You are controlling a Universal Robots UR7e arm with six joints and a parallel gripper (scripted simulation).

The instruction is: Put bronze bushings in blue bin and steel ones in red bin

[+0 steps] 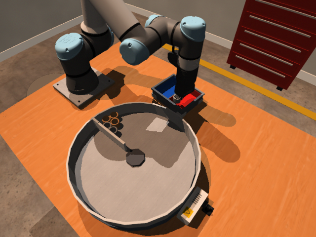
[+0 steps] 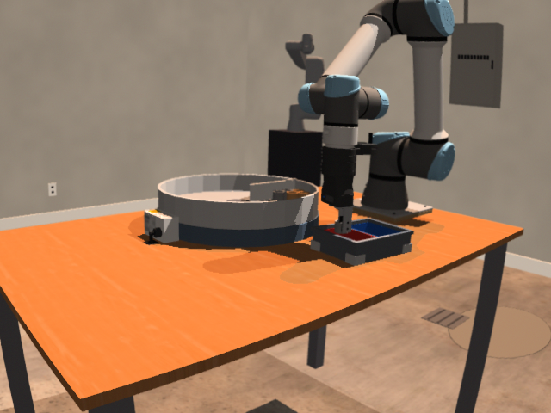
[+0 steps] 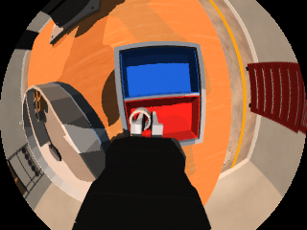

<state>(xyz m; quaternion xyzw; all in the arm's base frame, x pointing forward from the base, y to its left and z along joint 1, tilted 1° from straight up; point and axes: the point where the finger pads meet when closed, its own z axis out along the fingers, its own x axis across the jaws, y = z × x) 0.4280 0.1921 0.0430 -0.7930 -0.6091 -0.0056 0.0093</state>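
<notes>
Now: the bin 40 mm below my hand, 30 mm to the left of it and 30 mm behind it. Also, from my hand: turntable (320 mm to the right, 50 mm ahead, 10 mm below).
</notes>
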